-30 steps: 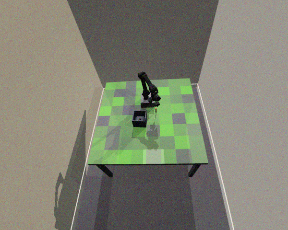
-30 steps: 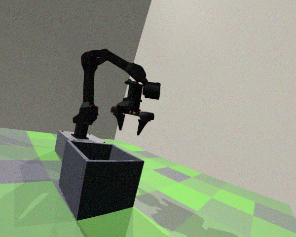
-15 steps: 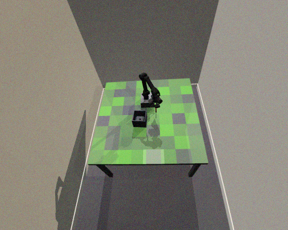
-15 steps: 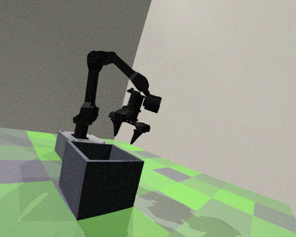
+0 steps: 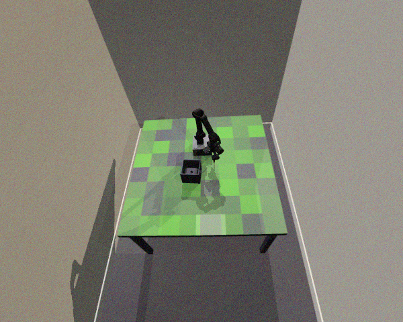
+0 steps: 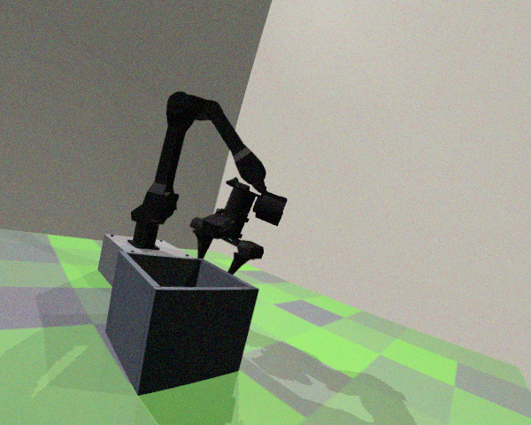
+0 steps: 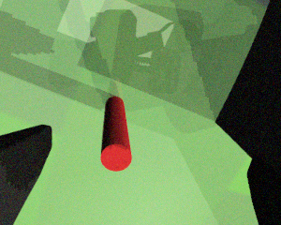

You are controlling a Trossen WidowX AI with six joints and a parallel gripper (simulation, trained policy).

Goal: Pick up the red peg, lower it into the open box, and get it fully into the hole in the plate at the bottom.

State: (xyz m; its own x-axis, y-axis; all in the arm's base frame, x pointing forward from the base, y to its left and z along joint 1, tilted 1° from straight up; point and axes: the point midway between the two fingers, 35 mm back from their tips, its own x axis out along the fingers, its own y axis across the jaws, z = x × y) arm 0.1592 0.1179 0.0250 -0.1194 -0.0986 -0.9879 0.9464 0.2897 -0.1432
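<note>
Now: gripper tip 10 mm short of the red peg, 10 mm to the right of it and 50 mm above it. The rest, counted from my gripper tip: grey plate 160 mm ahead, 180 mm to the right, 40 mm below.
</note>
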